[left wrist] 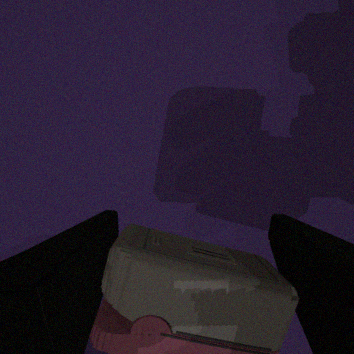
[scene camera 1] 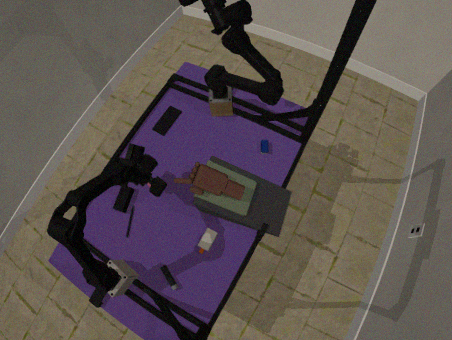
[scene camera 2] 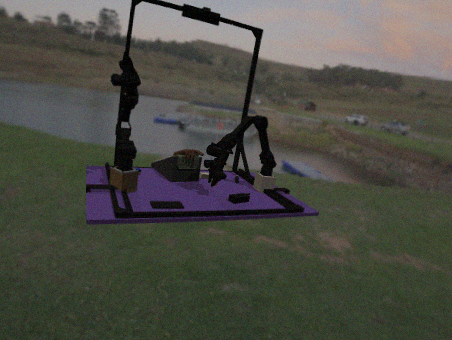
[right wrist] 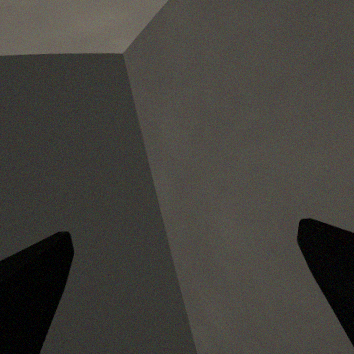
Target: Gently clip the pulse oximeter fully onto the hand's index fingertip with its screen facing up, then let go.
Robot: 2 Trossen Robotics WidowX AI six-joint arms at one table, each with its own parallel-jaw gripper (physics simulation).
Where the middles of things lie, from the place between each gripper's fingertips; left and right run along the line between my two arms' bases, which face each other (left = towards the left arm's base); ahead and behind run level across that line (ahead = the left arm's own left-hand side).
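From my left hand: pulse oximeter [left wrist: 157, 285] 20 mm above, 20 mm to the left; dark grey block [scene camera 1: 269, 204] 20 mm below, 360 mm behind, 90 mm to the right.
From my right hand: pulse oximeter 570 mm below, 10 mm ahead, 530 mm to the left; dark grey block 600 mm below, 350 mm behind, 420 mm to the left.
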